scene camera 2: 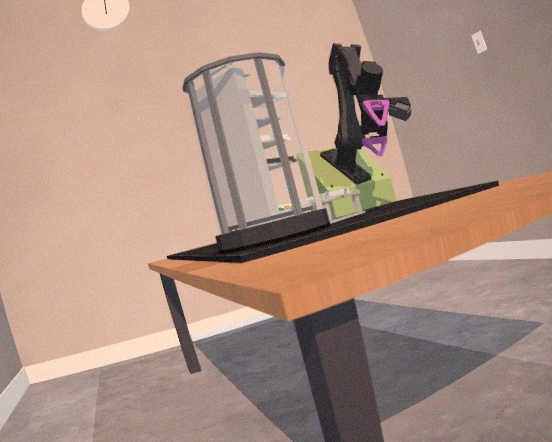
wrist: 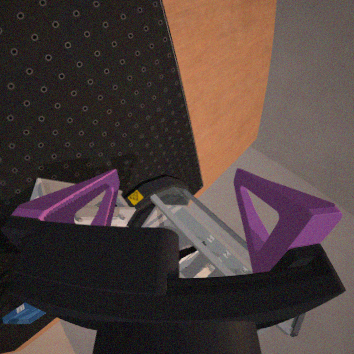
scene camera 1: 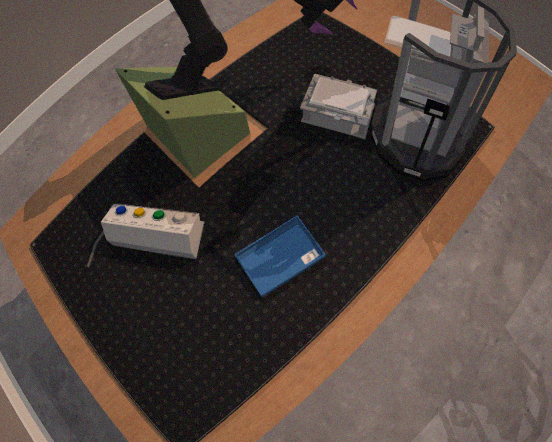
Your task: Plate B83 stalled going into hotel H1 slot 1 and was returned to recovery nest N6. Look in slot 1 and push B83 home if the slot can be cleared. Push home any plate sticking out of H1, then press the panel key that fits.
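Places are measured from the arm's base along level axes (x ahead, y left, z up), in centimetres.
Pixels of known places: gripper, fingertip midpoint: [scene camera 2: 381, 141] [wrist: 176, 175] [scene camera 1: 343, 20]; arm's base, link origin: [scene camera 2: 345, 166] [scene camera 1: 182, 87].
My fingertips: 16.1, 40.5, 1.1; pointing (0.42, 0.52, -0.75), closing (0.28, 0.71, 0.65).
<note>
For each thing: its top centre in the pictures, then the offset to it from my fingertips, as dx, dy, dz. "spot": a spot on its surface instead.
- round grey cage, top centre: [scene camera 1: 458, 14] [scene camera 2: 230, 67] +29.9, -8.5, +25.0
- labelled pale strip, surface spot: [wrist: 190, 220] spot: +20.5, -1.6, -2.8
- pale plate, top centre: [scene camera 1: 340, 94] [scene camera 2: 323, 193] +10.2, -15.9, -8.8
- white key panel, top centre: [scene camera 1: 143, 220] -2.0, -67.7, -7.8
- whitish, top centre: [scene camera 1: 178, 216] +3.2, -61.8, -8.8
- blue tray, top centre: [scene camera 1: 279, 254] [wrist: 34, 311] +23.2, -53.5, -14.5
- thin stem, surface spot: [scene camera 1: 425, 142] spot: +34.4, -19.5, -1.1
- white slab, top centre: [scene camera 1: 420, 35] [scene camera 2: 256, 97] +24.4, -10.4, +17.0
- yellow warning label, surface spot: [wrist: 135, 197] spot: +17.6, -6.4, -13.7
My gripper [scene camera 1: 344, 21] [scene camera 2: 381, 136] [wrist: 176, 175] is open and empty, its purple fingers wide apart above the mat. The round grey cage [scene camera 1: 400, 90] [scene camera 2: 224, 150] stands at the mat's far corner, with stacked shelf levels inside; pale slabs show on some. In the wrist view a labelled pale strip [wrist: 190, 220] of it shows between the fingers. Slot 1's inside and the plate labels cannot be read. A pale plate [scene camera 1: 340, 95] lies on a clear-grey stand [scene camera 1: 332, 122] beside the cage. The white key panel [scene camera 1: 150, 237] has blue [scene camera 1: 121, 210], yellow [scene camera 1: 139, 212], green [scene camera 1: 158, 214] and whitish [scene camera 1: 179, 217] keys.
A blue tray [scene camera 1: 277, 257] [wrist: 25, 314] with a white label lies mid-mat. The green arm base [scene camera 1: 200, 135] [scene camera 2: 375, 185] stands behind it. A black sign on a thin stem [scene camera 1: 425, 142] stands at the cage's front. A white slab [scene camera 1: 410, 31] shows behind the cage. A yellow warning label [wrist: 135, 197] is near the left finger.
</note>
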